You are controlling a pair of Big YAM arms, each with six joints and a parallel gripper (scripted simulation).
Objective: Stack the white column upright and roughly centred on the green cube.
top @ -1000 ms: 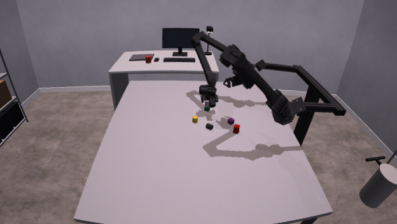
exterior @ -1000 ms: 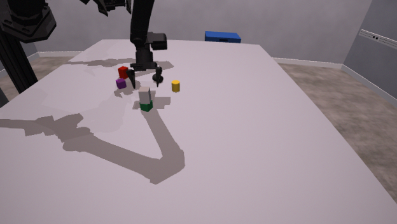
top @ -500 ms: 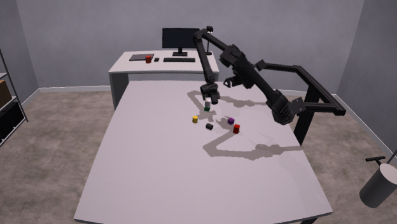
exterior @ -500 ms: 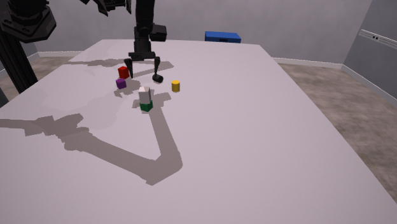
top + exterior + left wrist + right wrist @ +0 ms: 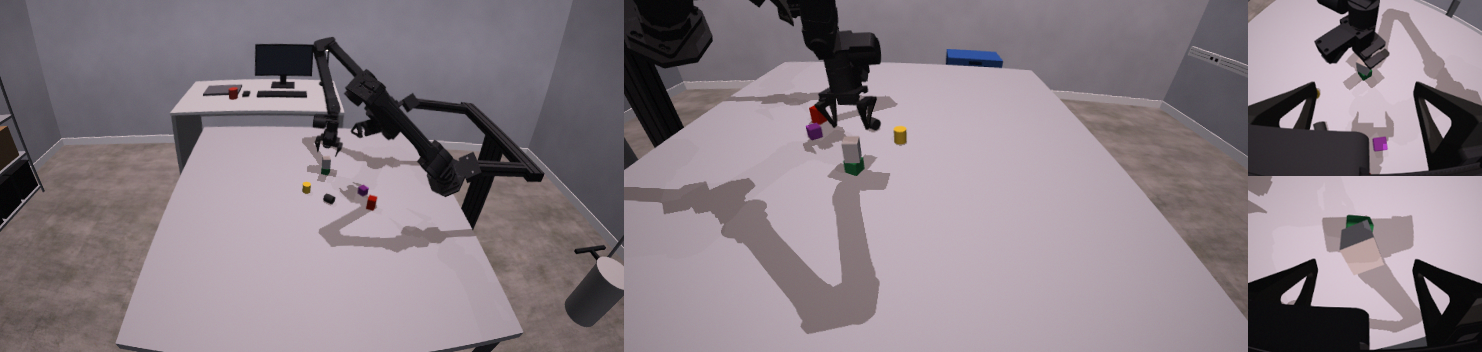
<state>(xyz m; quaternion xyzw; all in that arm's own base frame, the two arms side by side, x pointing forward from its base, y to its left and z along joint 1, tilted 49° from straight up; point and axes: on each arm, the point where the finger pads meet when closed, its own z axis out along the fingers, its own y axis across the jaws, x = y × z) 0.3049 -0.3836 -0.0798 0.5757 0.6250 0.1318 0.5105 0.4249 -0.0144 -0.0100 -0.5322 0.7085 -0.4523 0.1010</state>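
Now: right hand 10 mm to the left of the white column and 70 mm above it. Also, from my right hand: yellow cylinder 120 mm ahead, 150 mm to the left, 110 mm below; then black cylinder 20 mm ahead, 240 mm to the left, 120 mm below; then green cube 10 mm to the right, 120 mm below.
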